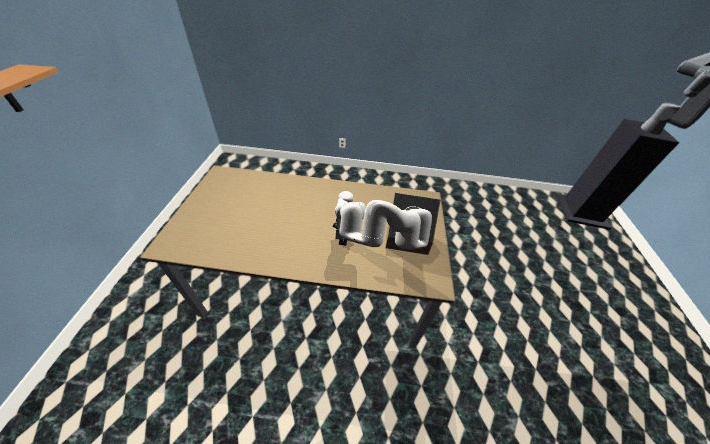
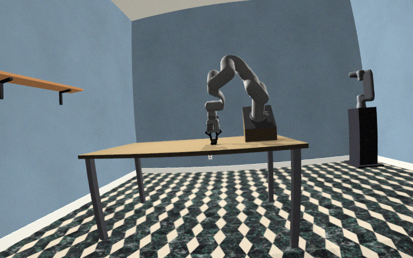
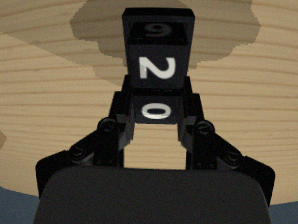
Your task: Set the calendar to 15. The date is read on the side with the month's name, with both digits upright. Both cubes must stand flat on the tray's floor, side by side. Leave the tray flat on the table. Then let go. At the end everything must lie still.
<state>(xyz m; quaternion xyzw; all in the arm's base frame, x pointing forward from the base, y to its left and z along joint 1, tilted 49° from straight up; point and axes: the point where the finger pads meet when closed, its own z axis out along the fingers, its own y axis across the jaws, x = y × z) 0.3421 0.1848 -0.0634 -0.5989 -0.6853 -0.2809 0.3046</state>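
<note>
Now: hand 1 cm above the black digit cube. From my hand the other things lie so: black cube 3 cm to the left, 1 cm below.
</note>
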